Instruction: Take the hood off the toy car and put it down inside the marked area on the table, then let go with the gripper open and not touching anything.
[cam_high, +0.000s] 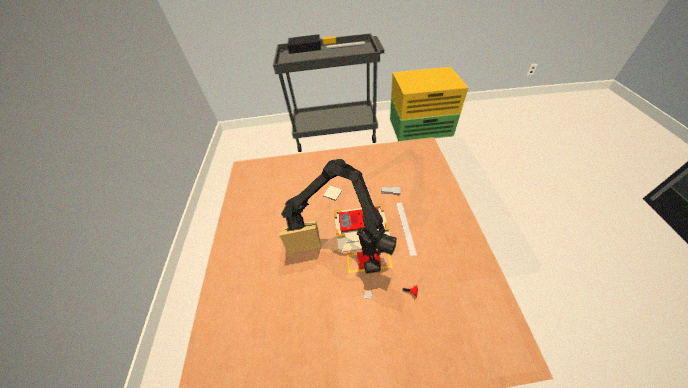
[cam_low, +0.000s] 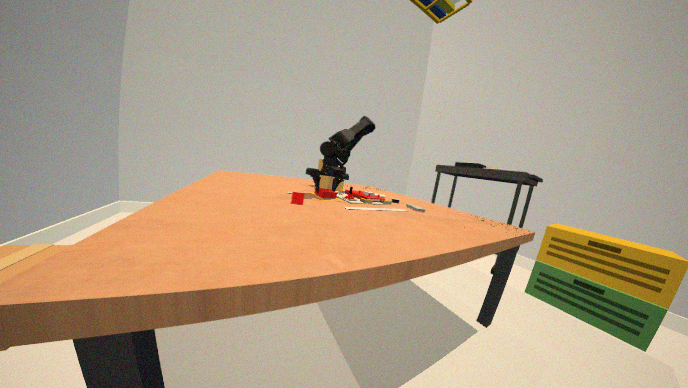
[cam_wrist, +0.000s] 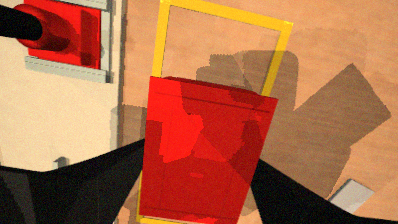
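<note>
Right now my gripper tip is 1 cm below the hood. From my gripper tip the other things lie so: white strip: 20 cm ahead, 15 cm to the left, 1 cm below.
</note>
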